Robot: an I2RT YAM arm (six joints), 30 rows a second.
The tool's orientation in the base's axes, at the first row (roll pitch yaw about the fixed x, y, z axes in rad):
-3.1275 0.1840 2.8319
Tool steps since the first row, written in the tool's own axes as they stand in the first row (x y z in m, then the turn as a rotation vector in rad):
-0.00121 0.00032 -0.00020 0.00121 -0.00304 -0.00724
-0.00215 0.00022 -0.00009 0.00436 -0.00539 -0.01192
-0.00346 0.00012 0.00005 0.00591 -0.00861 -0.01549
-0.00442 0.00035 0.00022 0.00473 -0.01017 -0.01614
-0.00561 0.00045 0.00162 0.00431 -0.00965 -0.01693
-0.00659 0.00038 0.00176 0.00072 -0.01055 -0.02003
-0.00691 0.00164 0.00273 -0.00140 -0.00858 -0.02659
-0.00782 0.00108 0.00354 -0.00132 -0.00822 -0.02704
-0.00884 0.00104 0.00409 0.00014 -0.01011 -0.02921
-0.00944 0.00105 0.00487 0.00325 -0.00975 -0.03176
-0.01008 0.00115 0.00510 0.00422 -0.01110 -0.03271
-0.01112 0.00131 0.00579 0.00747 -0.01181 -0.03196
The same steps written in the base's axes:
0.00120 -0.00004 0.00041 -0.00330 -0.00203 0.00694
0.00207 -0.00043 0.00048 -0.00776 -0.00300 0.01099
0.00329 -0.00093 0.00058 -0.01081 -0.00535 0.01426
0.00428 -0.00101 0.00059 -0.01030 -0.00714 0.01514
0.00567 -0.00136 -0.00057 -0.00988 -0.00672 0.01599
0.00659 -0.00173 -0.00053 -0.00732 -0.00844 0.01970
0.00744 -0.00070 -0.00144 -0.00584 -0.00674 0.02651
0.00826 -0.00156 -0.00206 -0.00588 -0.00635 0.02694
0.00929 -0.00194 -0.00242 -0.00820 -0.00756 0.02883
0.00999 -0.00217 -0.00307 -0.01144 -0.00611 0.03076
0.01066 -0.00228 -0.00319 -0.01292 -0.00703 0.03154
0.01180 -0.00249 -0.00368 -0.01605 -0.00679 0.03021

